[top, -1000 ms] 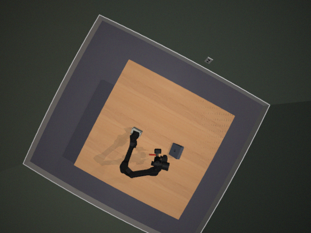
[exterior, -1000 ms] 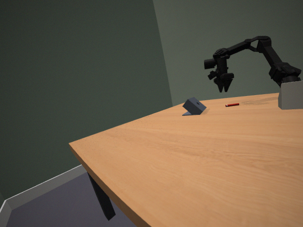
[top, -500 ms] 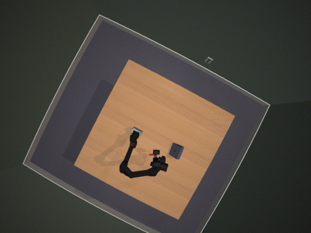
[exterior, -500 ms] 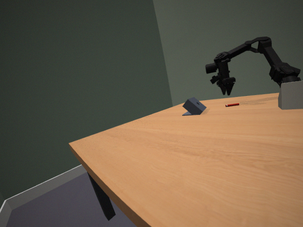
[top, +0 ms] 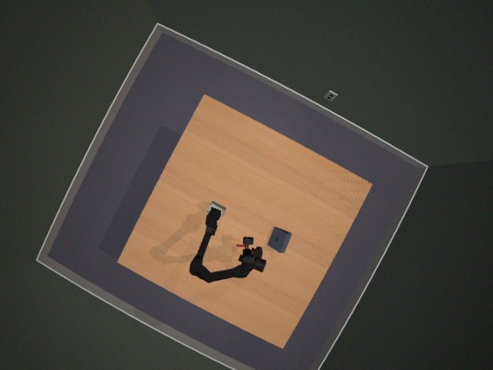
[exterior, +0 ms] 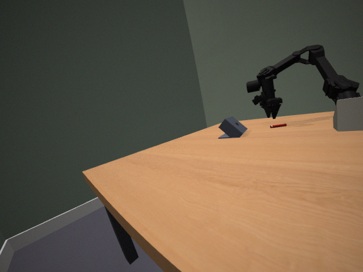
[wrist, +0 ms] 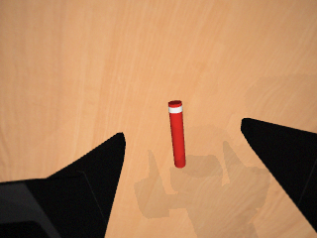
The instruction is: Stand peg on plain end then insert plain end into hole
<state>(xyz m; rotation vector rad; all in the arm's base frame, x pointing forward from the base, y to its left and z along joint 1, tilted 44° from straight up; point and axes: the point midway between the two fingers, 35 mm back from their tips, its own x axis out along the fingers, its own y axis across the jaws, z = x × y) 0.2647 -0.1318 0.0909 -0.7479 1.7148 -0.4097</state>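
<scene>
Right now the red peg is 50 mm below my gripper tip and 10 mm behind it. Also, from my gripper tip: dark sloped panel (180 mm ahead, 120 mm to the left, 10 mm below).
</scene>
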